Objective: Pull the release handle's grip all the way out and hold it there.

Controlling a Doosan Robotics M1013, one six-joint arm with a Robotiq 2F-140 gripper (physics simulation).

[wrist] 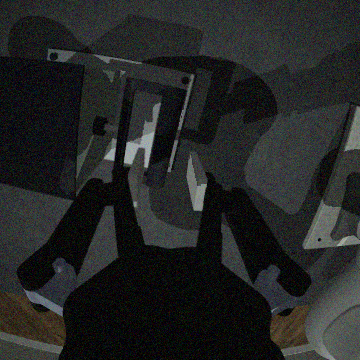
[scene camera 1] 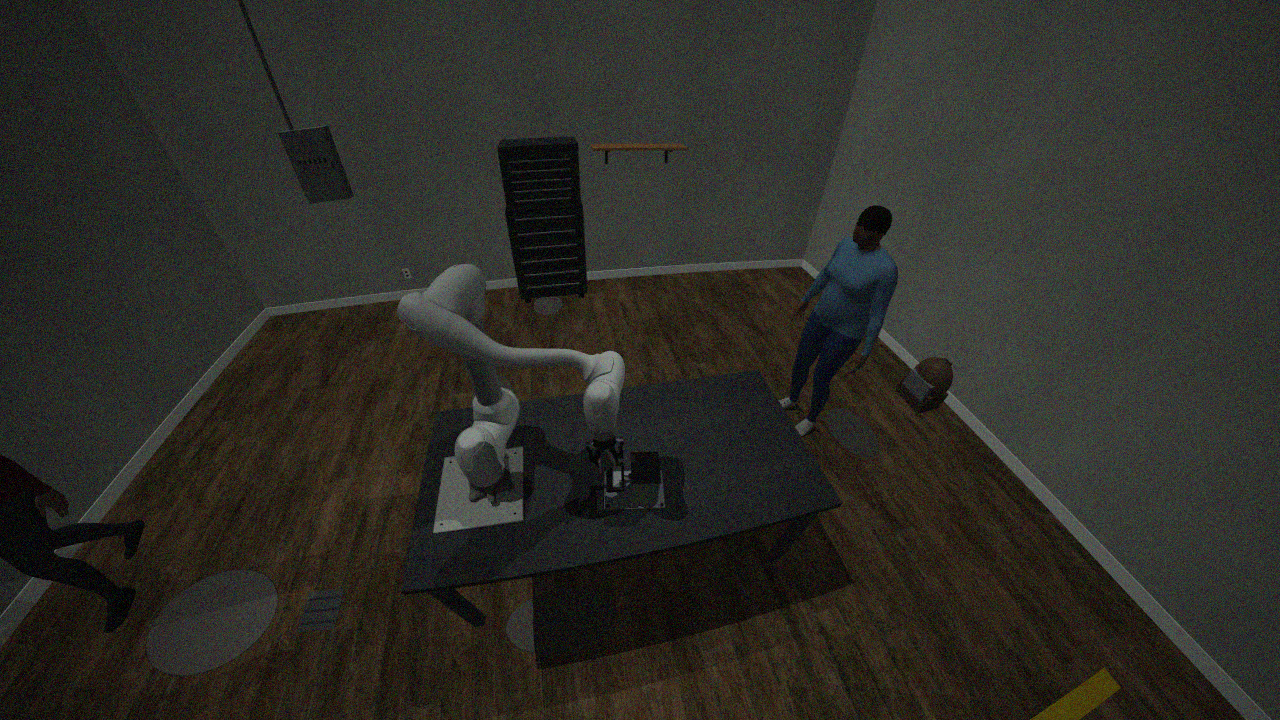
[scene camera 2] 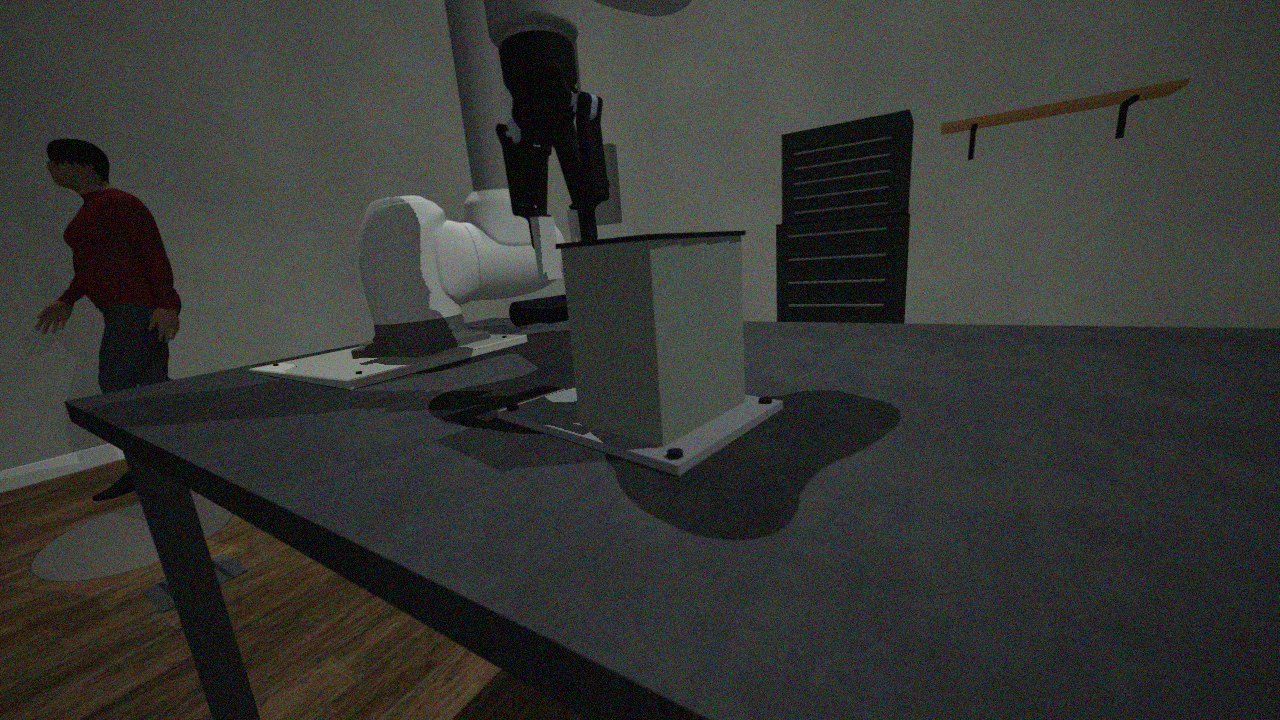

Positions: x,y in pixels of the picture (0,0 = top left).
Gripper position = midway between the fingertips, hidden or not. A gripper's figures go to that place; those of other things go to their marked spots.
My gripper [wrist: 165,162]: 0.24 m from the lens. A bolted plate [wrist: 129,68]: 0.36 m from the lens.
